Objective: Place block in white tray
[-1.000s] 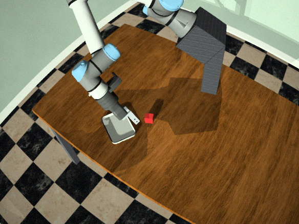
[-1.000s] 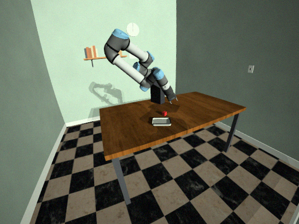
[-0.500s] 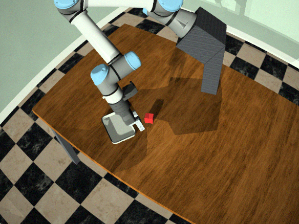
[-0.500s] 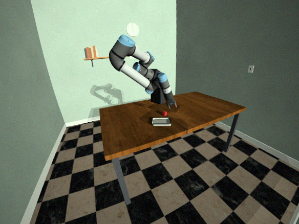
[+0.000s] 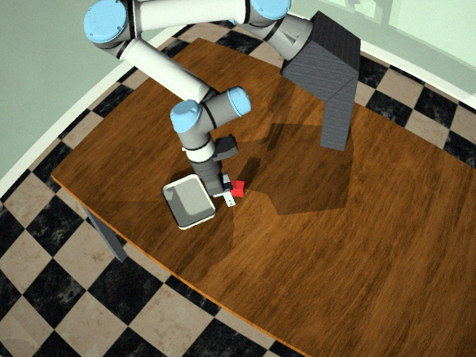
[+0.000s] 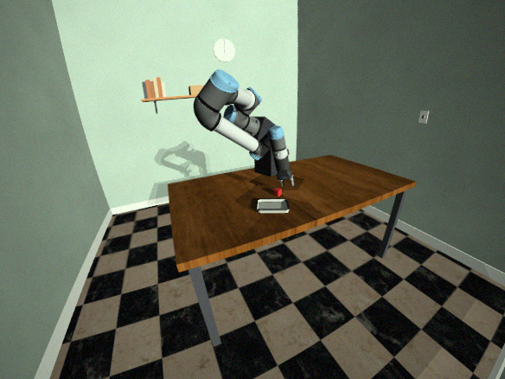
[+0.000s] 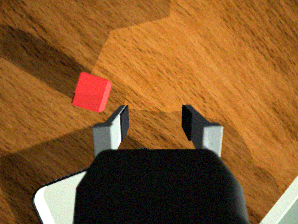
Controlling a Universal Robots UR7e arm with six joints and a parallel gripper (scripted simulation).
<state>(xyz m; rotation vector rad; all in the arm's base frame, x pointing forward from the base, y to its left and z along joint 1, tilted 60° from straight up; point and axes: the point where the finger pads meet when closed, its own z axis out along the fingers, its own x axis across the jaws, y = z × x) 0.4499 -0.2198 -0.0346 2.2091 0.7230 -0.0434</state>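
My gripper is now 7 cm past the red block, 1 cm to the left of it and 8 cm above it. Round my hand: white tray (2 cm ahead, 13 cm to the right, 9 cm below).
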